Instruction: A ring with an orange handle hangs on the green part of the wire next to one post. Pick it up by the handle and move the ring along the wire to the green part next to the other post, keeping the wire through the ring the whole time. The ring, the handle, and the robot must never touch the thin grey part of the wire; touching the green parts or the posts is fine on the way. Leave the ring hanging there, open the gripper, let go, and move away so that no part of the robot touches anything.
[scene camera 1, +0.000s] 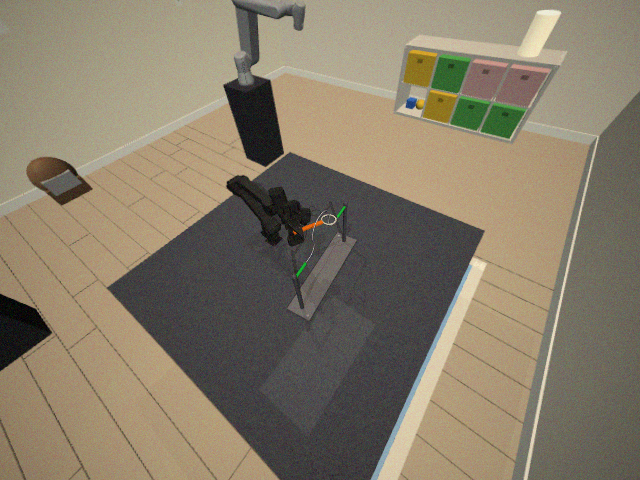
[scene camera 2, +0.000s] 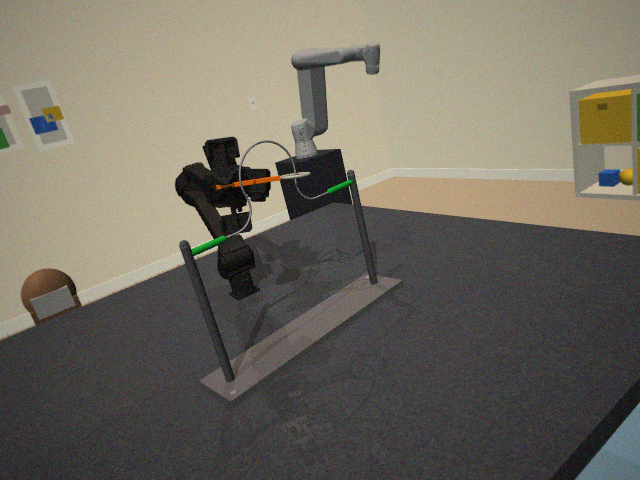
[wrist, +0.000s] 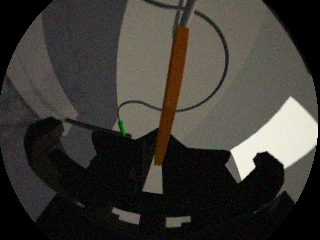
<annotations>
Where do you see my gripper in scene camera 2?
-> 226, 185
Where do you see my gripper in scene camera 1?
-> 302, 236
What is my gripper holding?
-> A ring.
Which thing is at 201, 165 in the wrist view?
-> My gripper.
</annotations>
